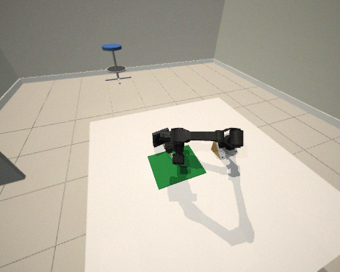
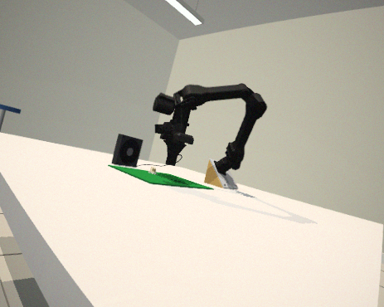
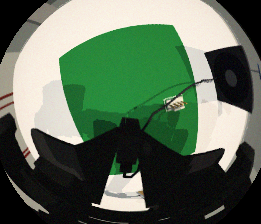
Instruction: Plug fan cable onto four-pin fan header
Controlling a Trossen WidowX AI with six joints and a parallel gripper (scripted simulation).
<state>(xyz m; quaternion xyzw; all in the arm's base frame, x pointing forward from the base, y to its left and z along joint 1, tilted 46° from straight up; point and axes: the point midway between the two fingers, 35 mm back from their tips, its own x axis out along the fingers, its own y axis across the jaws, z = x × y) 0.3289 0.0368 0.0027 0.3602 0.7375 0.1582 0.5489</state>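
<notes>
Right now the four-pin header is 8 cm to the right of my gripper tip and 6 cm below it. The rest, counted from my gripper tip: green board 1 cm ahead, 1 cm to the right, 8 cm below; black plug 1 cm above; black fan 4 cm ahead, 21 cm to the right, 1 cm below.
</notes>
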